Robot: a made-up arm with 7 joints. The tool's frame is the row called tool. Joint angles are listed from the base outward.
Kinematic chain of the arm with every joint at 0, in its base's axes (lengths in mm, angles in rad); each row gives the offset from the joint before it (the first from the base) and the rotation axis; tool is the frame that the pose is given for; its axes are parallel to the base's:
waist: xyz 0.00 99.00 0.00 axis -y
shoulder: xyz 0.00 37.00 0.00 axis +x
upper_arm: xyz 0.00 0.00 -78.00 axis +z
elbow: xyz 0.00 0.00 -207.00 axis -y
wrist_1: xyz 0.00 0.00 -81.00 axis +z
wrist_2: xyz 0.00 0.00 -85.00 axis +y
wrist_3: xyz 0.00 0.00 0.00 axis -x
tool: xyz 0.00 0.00 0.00
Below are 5 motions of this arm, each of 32 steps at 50 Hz.
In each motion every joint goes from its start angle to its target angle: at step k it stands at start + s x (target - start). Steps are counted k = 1, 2, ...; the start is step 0. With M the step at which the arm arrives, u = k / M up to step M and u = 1 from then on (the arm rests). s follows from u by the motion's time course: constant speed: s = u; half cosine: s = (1 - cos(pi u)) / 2; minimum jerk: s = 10 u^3 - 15 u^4 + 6 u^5.
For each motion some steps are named. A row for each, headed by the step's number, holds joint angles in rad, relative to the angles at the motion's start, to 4 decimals.
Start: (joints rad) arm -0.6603 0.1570 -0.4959 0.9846 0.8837 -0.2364 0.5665
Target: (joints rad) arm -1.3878 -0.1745 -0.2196 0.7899 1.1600 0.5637 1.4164
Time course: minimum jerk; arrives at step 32
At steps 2, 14, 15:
2: -0.0016 -0.0007 0.0006 -0.0004 0.0006 0.0018 0.0019
14: -0.2794 -0.1273 0.1061 -0.0748 0.1061 0.3073 0.3264
15: -0.3212 -0.1464 0.1220 -0.0860 0.1220 0.3533 0.3753

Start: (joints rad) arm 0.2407 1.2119 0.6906 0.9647 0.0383 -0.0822 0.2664
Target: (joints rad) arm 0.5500 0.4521 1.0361 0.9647 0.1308 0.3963 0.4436
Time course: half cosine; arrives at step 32
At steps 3, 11, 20, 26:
3: 0.0067 -0.0164 0.0074 0.0000 0.0020 0.0103 0.0038
11: 0.0817 -0.2008 0.0913 0.0000 0.0244 0.1265 0.0468
20: 0.2138 -0.5253 0.2389 0.0000 0.0639 0.3308 0.1225
26: 0.2832 -0.6958 0.3164 0.0000 0.0847 0.4382 0.1623

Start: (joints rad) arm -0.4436 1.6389 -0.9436 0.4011 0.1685 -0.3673 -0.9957
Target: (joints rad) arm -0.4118 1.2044 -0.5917 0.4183 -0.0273 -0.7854 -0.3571
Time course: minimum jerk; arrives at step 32
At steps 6, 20, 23, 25, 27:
6: 0.0016 -0.0212 0.0172 0.0008 -0.0095 -0.0204 0.0311
20: 0.0230 -0.3149 0.2551 0.0125 -0.1419 -0.3030 0.4629
23: 0.0274 -0.3740 0.3029 0.0148 -0.1685 -0.3599 0.5497
25: 0.0295 -0.4026 0.3261 0.0159 -0.1814 -0.3874 0.5918
27: 0.0309 -0.4216 0.3414 0.0167 -0.1900 -0.4057 0.6196

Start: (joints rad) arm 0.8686 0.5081 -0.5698 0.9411 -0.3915 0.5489 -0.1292
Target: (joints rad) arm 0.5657 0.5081 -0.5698 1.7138 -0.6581 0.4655 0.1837
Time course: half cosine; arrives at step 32
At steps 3, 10, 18, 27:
3: -0.0065 0.0000 0.0000 0.0166 -0.0057 -0.0018 0.0067
10: -0.0673 0.0000 0.0000 0.1717 -0.0592 -0.0185 0.0695
18: -0.1810 0.0000 0.0000 0.4617 -0.1593 -0.0498 0.1870
27: -0.2850 0.0000 0.0000 0.7271 -0.2509 -0.0785 0.2944

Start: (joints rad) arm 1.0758 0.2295 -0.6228 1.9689 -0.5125 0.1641 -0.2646
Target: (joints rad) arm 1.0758 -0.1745 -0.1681 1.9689 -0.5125 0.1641 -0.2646
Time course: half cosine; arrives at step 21
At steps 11, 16, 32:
11: 0.0000 -0.2171 0.2443 0.0000 0.0000 0.0000 0.0000
16: 0.0000 -0.3501 0.3940 0.0000 0.0000 0.0000 0.0000
32: 0.0000 -0.4040 0.4547 0.0000 0.0000 0.0000 0.0000

